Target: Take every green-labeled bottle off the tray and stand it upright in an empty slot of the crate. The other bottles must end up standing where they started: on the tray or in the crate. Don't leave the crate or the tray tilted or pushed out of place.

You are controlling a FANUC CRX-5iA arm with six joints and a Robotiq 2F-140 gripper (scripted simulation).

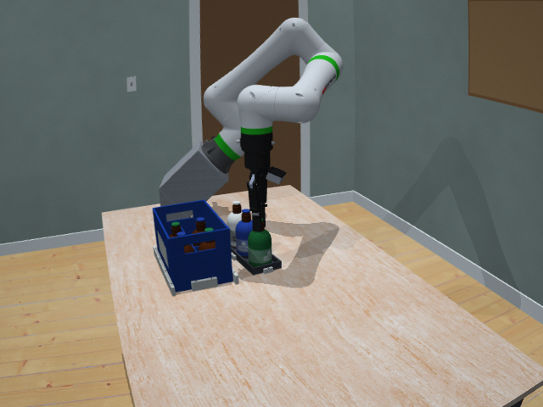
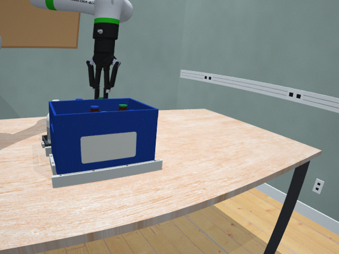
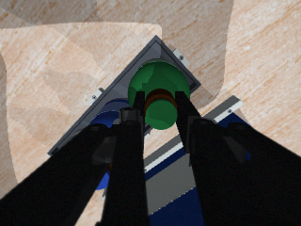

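My gripper is now 80 mm above the green-labeled bottle. From my hand the other things lie so: white-labeled bottle (170 mm behind, 80 mm below, 50 mm to the right); blue-labeled bottle (80 mm below, 80 mm behind, 30 mm to the right); black tray (150 mm below, 80 mm behind, 30 mm to the right).
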